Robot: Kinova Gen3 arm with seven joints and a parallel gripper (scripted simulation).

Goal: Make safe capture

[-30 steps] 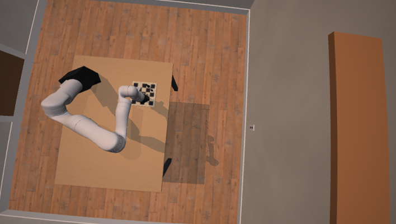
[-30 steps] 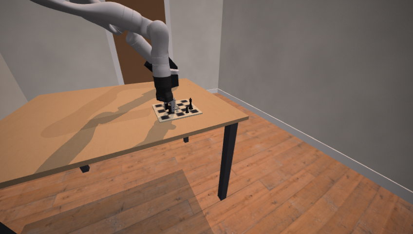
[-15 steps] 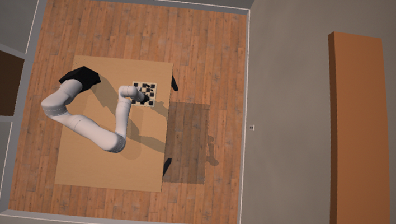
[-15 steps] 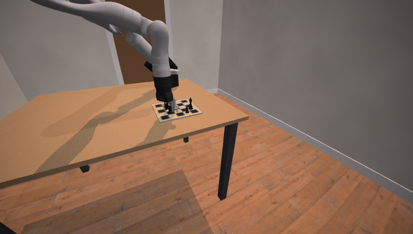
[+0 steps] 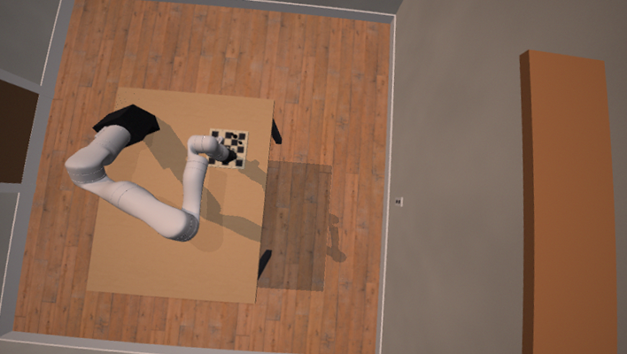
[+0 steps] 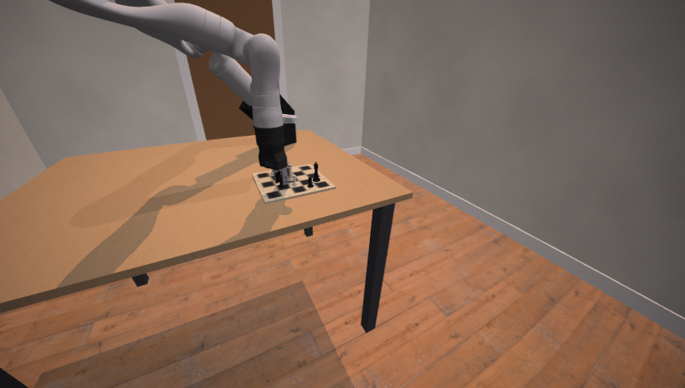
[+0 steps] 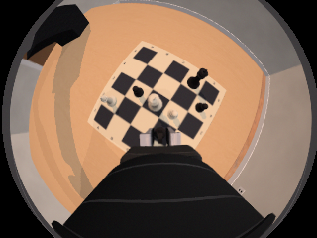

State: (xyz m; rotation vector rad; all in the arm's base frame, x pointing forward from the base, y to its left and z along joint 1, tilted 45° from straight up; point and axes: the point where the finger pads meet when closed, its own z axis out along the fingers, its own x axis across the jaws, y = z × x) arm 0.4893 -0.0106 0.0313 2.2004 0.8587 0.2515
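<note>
Right now the black piece is 1 cm below my hand. The rest, counted from my hand: chessboard 4 cm to the left, 3 cm below, 3 cm behind; tall white piece 4 cm to the left, 3 cm behind.
</note>
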